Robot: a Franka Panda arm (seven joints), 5 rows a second.
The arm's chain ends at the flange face. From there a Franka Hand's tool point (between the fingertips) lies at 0.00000 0.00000 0.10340 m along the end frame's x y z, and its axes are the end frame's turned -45 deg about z.
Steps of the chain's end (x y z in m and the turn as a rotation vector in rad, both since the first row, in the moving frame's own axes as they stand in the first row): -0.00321, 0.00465, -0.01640, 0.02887, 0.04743, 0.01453; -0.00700, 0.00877, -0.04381, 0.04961, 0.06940, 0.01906; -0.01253, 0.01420, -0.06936, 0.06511, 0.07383, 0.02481; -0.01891, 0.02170, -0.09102, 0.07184, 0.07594, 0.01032
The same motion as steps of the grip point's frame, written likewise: 0.00001, 0.00242, -0.01656, -0.01312, 0.05395, 0.01453; -0.00247, 0.00278, -0.04419, -0.01399, 0.08415, 0.01906; -0.00877, 0.00194, -0.06986, -0.00617, 0.09825, 0.02481; -0.01793, 0.00233, -0.09158, -0.00290, 0.10450, 0.01032
